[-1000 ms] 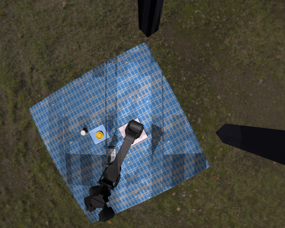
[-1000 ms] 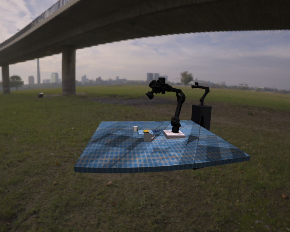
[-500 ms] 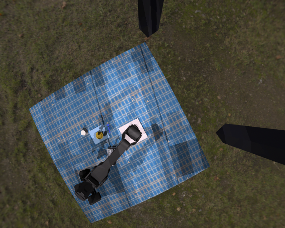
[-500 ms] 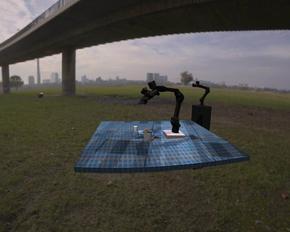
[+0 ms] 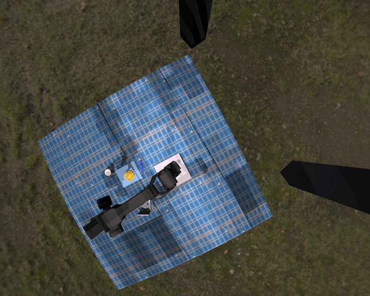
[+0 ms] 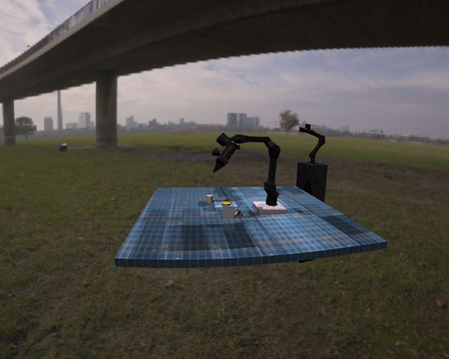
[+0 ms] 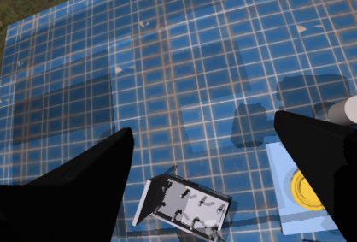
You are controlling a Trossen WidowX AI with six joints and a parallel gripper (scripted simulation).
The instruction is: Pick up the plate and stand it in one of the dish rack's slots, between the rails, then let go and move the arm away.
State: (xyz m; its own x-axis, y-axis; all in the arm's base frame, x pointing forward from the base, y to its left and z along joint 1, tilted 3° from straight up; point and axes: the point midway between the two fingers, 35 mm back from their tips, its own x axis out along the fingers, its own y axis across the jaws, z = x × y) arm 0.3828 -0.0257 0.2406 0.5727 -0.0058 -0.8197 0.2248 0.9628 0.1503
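The yellow plate lies 12 cm behind my gripper tip, 12 cm to the right of it and 24 cm below it. From my gripper tip the other things lie so: white cup: 3 cm behind, 22 cm to the right, 23 cm below; dish rack: 9 cm behind, 9 cm to the left, 23 cm below; blue spoon: 22 cm behind, 12 cm to the right, 25 cm below.
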